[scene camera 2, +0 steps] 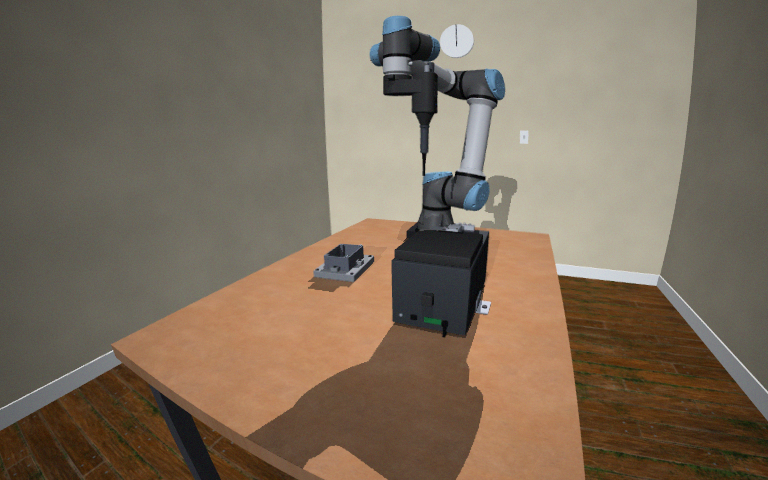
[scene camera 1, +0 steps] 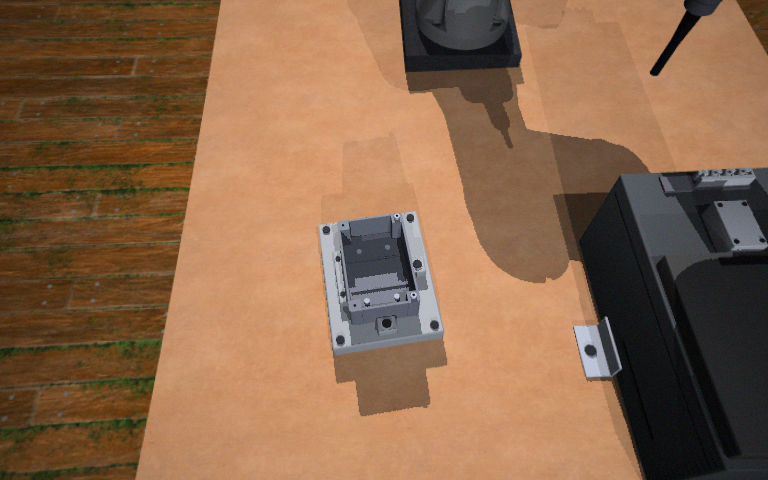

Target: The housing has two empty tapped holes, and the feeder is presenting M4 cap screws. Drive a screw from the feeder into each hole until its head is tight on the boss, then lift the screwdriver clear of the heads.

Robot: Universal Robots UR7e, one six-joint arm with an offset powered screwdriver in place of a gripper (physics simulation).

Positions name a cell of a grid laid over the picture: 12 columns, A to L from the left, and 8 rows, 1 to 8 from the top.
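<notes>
There is a dark feeder (scene camera 1: K4) in the scene, and I see the dark feeder (scene camera 2: H5) as well. I see a light grey plate (scene camera 1: F6). A feeder lid (scene camera 1: L6) is here too, and I can also see the feeder lid (scene camera 2: G5).
</notes>
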